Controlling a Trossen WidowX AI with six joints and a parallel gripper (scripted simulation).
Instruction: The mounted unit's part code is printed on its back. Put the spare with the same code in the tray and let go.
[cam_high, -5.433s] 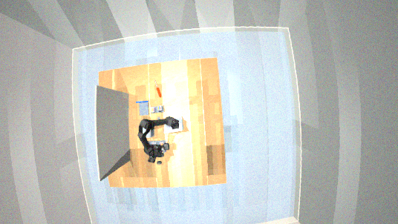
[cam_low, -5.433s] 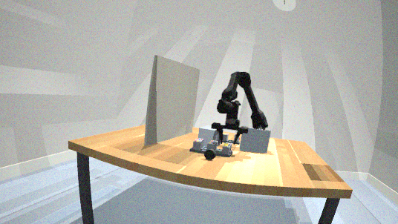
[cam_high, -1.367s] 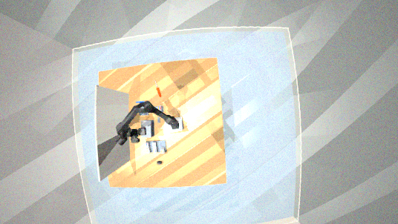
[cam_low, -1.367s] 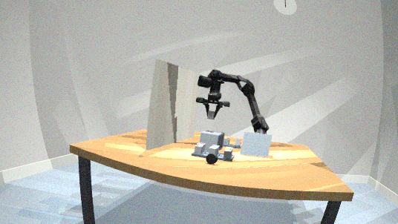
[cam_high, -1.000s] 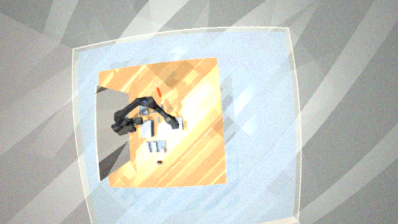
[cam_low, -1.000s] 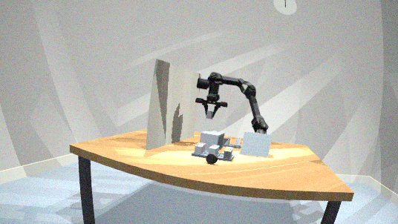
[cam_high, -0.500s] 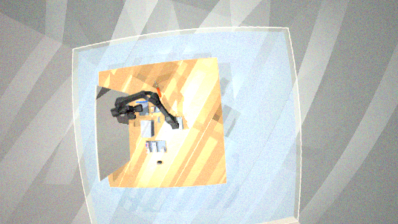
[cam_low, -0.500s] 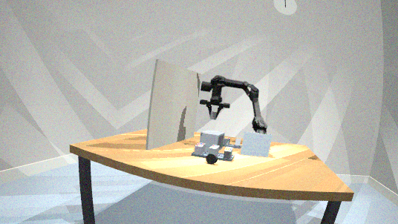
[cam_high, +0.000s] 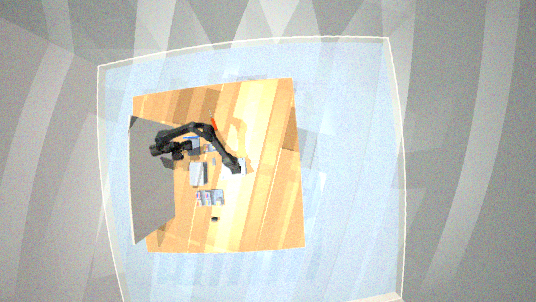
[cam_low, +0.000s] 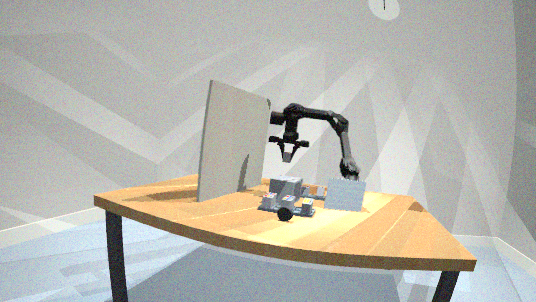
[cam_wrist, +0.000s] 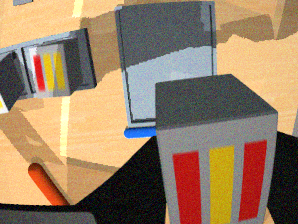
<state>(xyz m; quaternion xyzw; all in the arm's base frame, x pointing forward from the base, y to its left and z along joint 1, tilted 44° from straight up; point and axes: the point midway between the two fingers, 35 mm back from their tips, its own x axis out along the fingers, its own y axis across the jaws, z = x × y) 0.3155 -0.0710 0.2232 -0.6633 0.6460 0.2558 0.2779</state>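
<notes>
Right now the blue-rimmed tray is 16 cm below my gripper tip. Round my gripper tip: grey spare block: 2 cm above; mounted unit: 3 cm behind, 20 cm to the left, 11 cm below; grey panel: 20 cm ahead, 16 cm to the left, 6 cm above.
</notes>
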